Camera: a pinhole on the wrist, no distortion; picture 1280 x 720 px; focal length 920.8 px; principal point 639.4 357.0 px. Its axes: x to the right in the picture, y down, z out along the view. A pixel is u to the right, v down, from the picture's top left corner.
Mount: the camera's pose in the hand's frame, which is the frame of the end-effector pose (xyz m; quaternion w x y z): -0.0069 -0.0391 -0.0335 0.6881 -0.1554 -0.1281 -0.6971
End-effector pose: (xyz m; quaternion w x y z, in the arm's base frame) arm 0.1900 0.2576 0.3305 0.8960 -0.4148 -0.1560 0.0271
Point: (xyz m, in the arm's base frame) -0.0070 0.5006 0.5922
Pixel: 1074.5 155.9
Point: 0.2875 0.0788 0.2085
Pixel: behind the camera
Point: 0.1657 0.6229 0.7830
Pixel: 1150.4 615.9
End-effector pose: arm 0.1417 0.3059 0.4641 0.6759 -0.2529 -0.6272 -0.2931
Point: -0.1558 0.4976 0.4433
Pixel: 1156.0 206.3
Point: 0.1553 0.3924 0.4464
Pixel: 120.4 185.8
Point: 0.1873 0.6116 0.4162
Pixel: 106.8 127.4
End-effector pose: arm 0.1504 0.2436 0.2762 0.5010 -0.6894 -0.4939 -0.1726
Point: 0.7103 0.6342 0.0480
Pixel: outside the picture
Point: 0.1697 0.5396 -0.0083
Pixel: 590.8 233.0
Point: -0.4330 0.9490 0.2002
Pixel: outside the picture
